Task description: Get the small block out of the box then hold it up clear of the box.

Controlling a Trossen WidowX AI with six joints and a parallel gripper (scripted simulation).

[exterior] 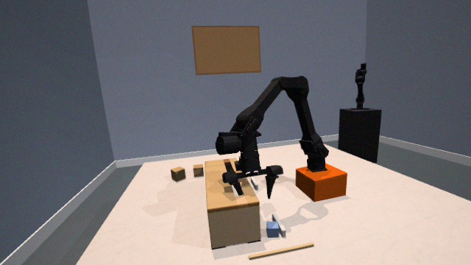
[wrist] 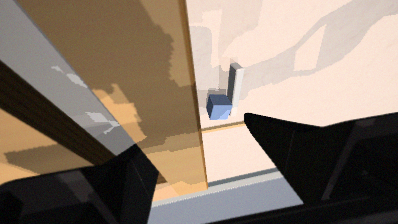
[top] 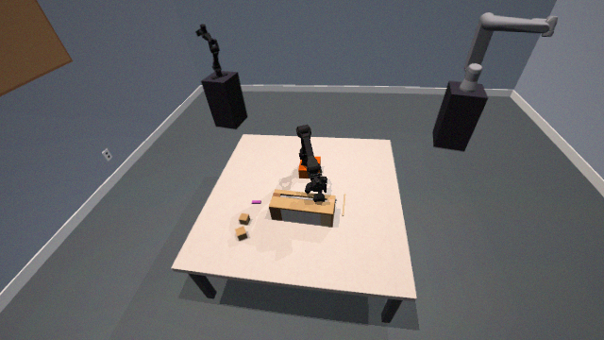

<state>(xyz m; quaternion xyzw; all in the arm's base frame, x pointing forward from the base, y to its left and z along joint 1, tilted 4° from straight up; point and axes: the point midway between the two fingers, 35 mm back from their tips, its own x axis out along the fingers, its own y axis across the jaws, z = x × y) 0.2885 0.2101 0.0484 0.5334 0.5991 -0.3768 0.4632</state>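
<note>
Now: the blue block 7 cm below my gripper tip, 4 cm to the left of it and 4 cm behind it. Round my gripper tip: thin wooden stick (11 cm to the left, 9 cm below, 5 cm behind); then box (12 cm to the right, 6 cm ahead, 3 cm below).
</note>
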